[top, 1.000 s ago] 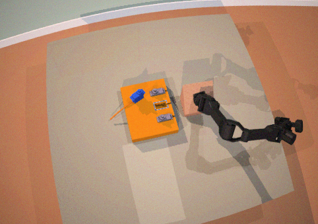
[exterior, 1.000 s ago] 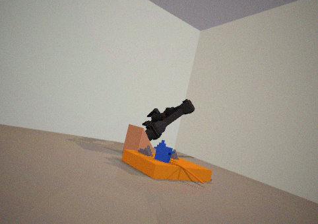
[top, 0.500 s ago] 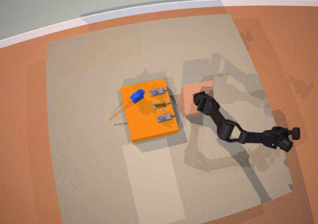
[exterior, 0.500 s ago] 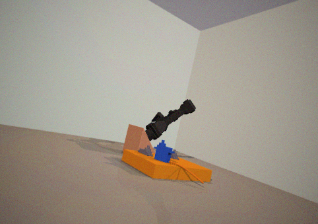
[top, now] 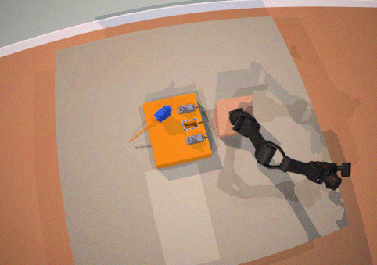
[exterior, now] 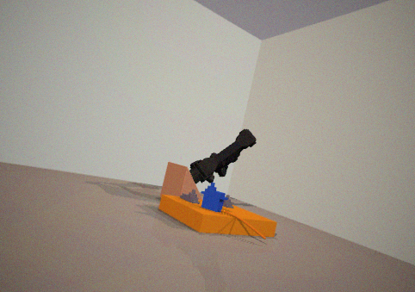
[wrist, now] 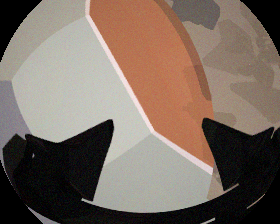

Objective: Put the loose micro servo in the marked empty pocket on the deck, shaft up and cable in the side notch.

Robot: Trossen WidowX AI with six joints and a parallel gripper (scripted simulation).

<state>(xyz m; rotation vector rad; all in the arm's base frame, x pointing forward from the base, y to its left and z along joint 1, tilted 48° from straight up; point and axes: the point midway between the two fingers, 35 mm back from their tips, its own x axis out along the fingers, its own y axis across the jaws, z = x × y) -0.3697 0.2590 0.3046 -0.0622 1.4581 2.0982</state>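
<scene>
Now: the orange deck 70 cm ahead of my gripper tip, 44 cm to the right of it and 10 cm below it.
</scene>
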